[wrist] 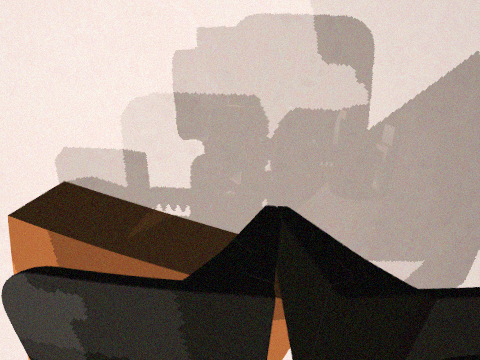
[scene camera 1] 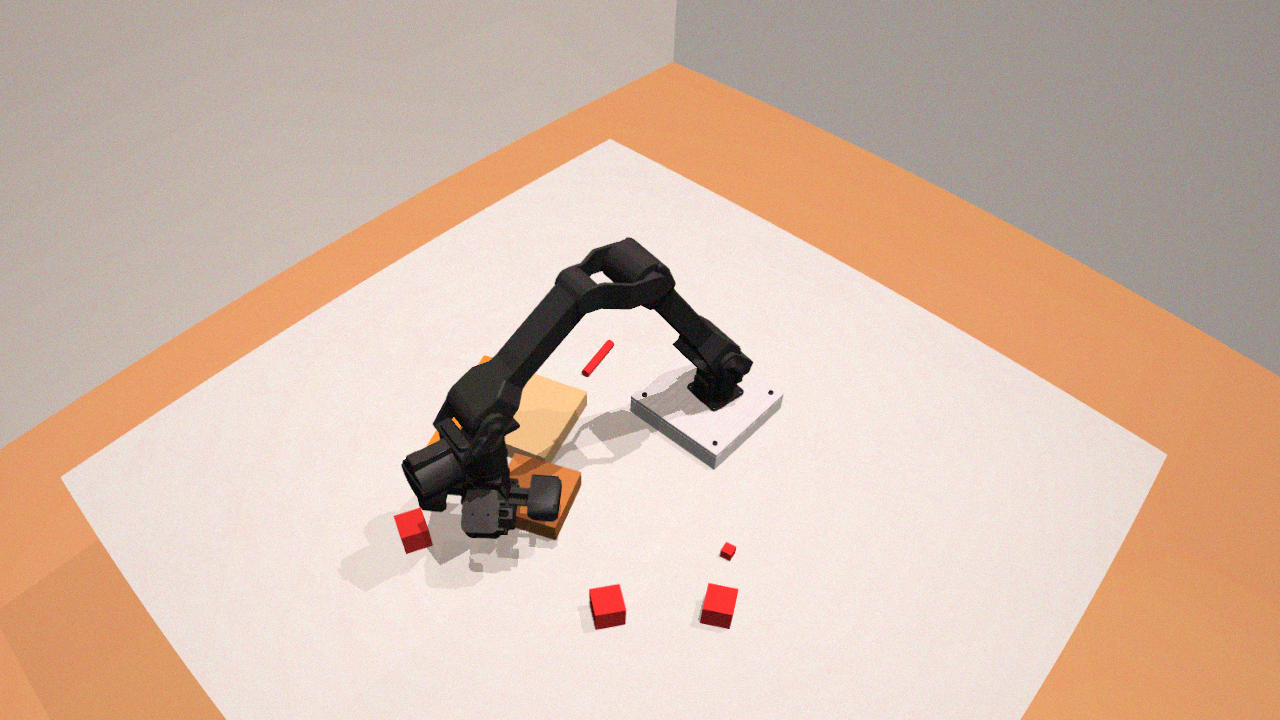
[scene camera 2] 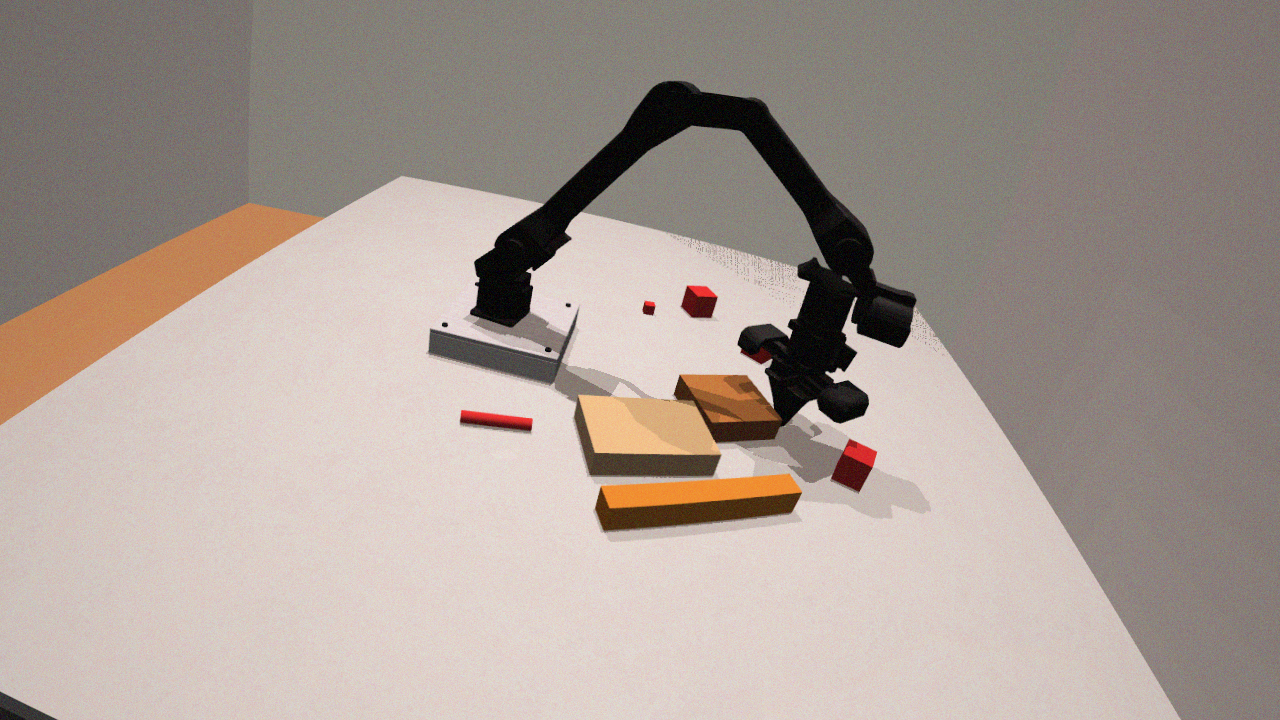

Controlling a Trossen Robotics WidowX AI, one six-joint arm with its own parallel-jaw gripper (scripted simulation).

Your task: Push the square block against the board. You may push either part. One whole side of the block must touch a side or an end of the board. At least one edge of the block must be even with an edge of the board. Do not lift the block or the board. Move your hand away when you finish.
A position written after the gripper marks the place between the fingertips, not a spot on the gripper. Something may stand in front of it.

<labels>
gripper: wrist 275, 217; scene camera 1 495, 528; scene camera 2 780, 424
brown square block: wrist; scene camera 1 522, 467; scene camera 2
tan flat board: scene camera 1; scene camera 2; not seen in the wrist view (out of frame)
same spot on brown square block: (wrist: 69, 226) = (scene camera 2: 752, 383)
same spot on tan flat board: (scene camera 1: 548, 411) = (scene camera 2: 635, 415)
</labels>
